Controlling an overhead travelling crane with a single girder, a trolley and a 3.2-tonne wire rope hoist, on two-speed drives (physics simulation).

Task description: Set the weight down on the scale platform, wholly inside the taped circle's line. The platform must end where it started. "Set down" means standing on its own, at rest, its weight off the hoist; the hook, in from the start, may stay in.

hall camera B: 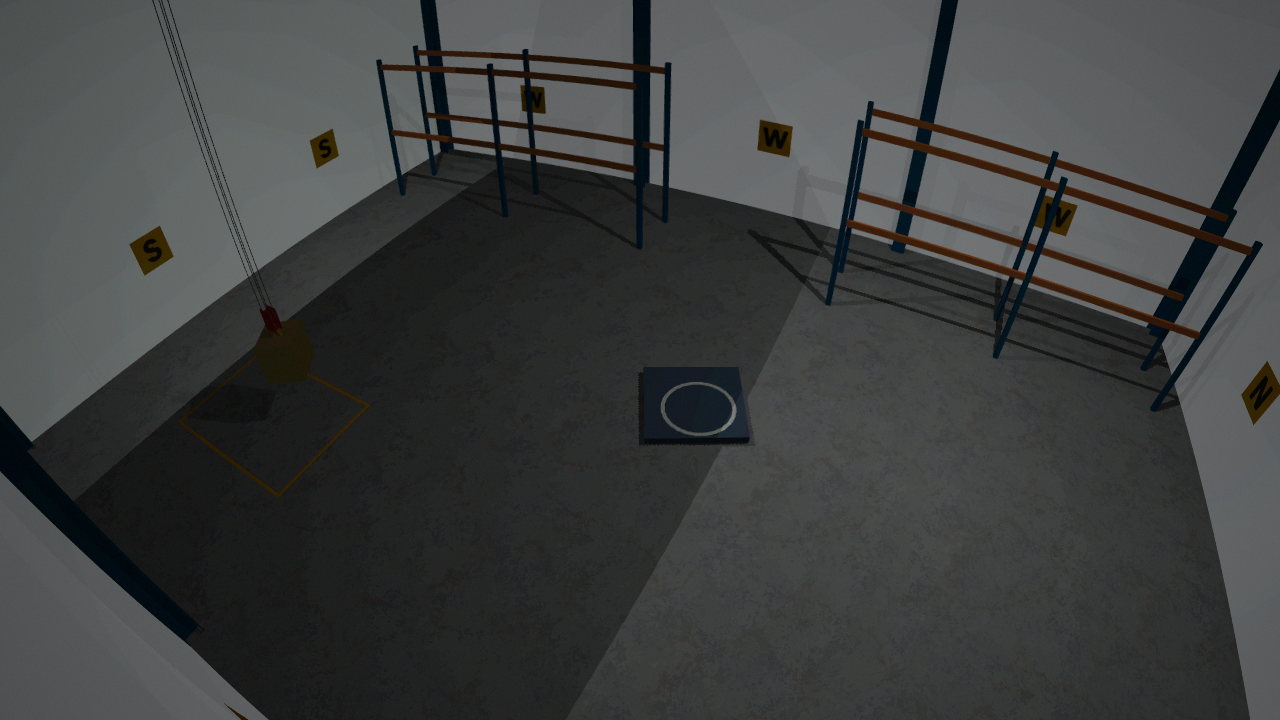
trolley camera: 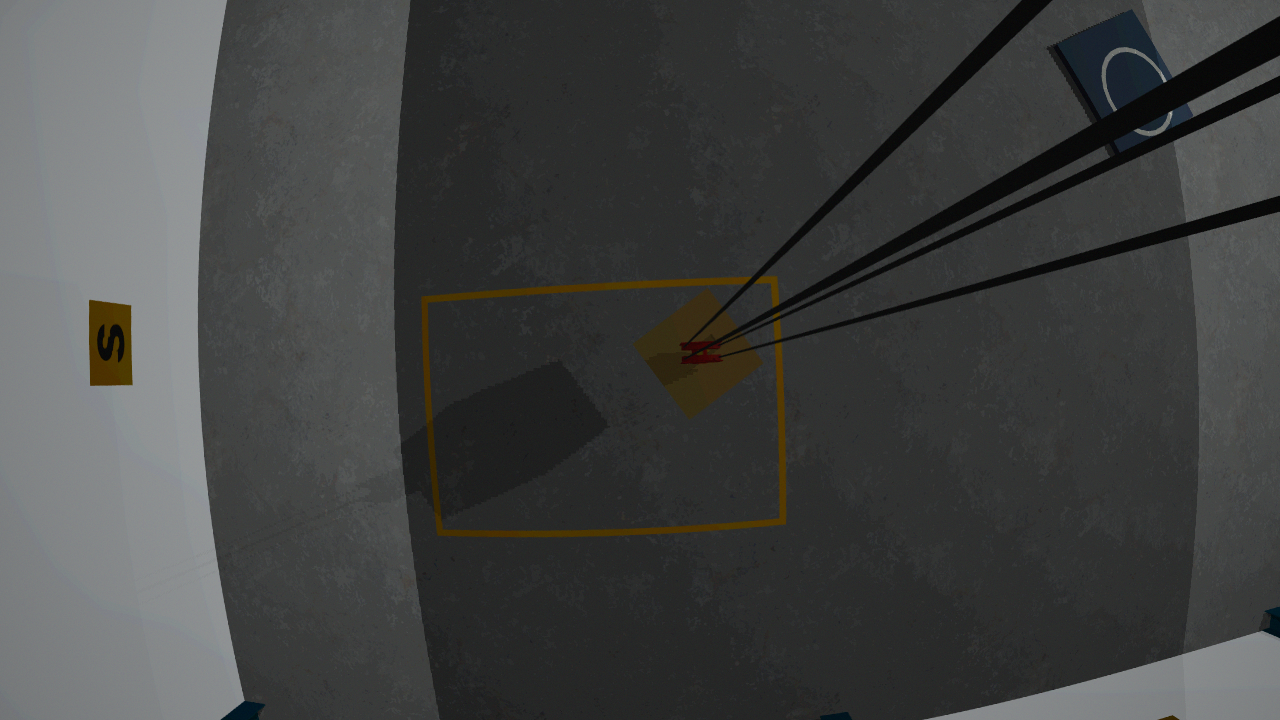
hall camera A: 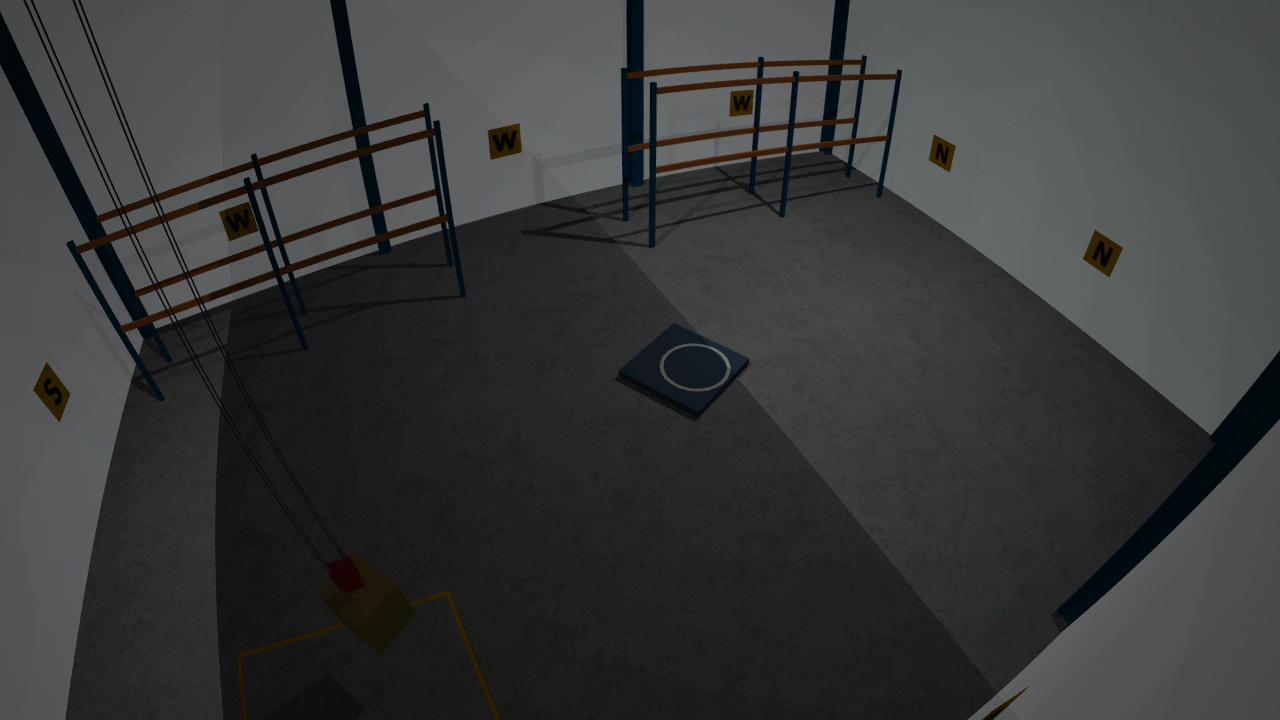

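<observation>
The weight, a yellow block (hall camera A: pixel 383 619) (hall camera B: pixel 286 356) (trolley camera: pixel 702 389), hangs on the ropes clear of the floor, its shadow lying apart from it. It is over the yellow floor outline's edge area. My gripper, the hook under a red block (hall camera A: pixel 345 574) (hall camera B: pixel 271 319) (trolley camera: pixel 700 351), is at the weight's top and carries it; the hook's tip is too small to make out. The dark blue scale platform (hall camera A: pixel 642 369) (hall camera B: pixel 655 383) (trolley camera: pixel 1080 51) lies flat, well away from the weight. Its pale taped circle (hall camera A: pixel 661 367) (hall camera B: pixel 662 408) (trolley camera: pixel 1126 49) shows nothing standing inside it; ropes cross it in the trolley view.
A yellow rectangle outline (hall camera A: pixel 290 640) (hall camera B: pixel 324 450) (trolley camera: pixel 599 285) is marked on the floor under the weight. Two blue and orange racks stand along the W wall, one rack (hall camera A: pixel 450 208) (hall camera B: pixel 640 205) towards the S wall, the other rack (hall camera A: pixel 652 165) (hall camera B: pixel 1029 268) towards the N wall.
</observation>
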